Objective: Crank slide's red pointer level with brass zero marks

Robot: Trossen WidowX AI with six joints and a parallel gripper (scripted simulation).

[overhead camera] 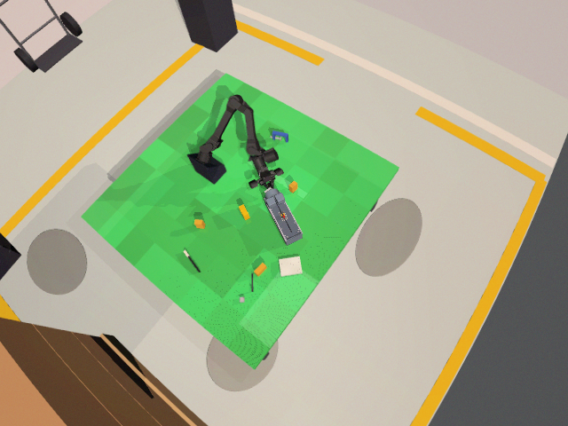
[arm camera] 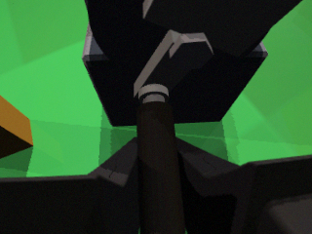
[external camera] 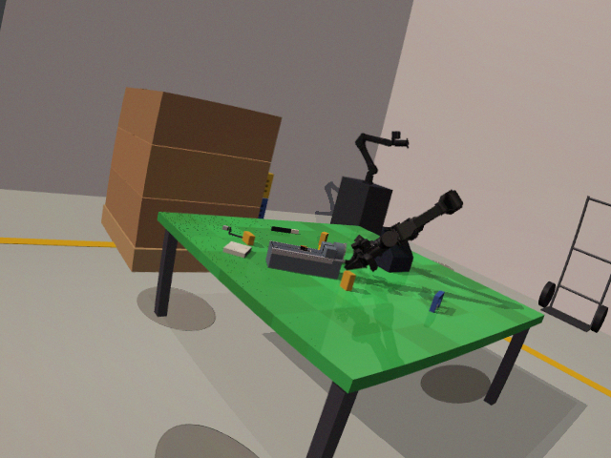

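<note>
Right now the dark handle is 20 mm behind my gripper tip, 10 mm to the left of it and 30 mm above it. The rest, counted from my gripper tip: blue bracket: 180 mm behind, 320 mm to the left; red pointer: 150 mm ahead, 100 mm to the right, 50 mm above; white pad: 300 mm ahead, 280 mm to the right, 20 mm below.
</note>
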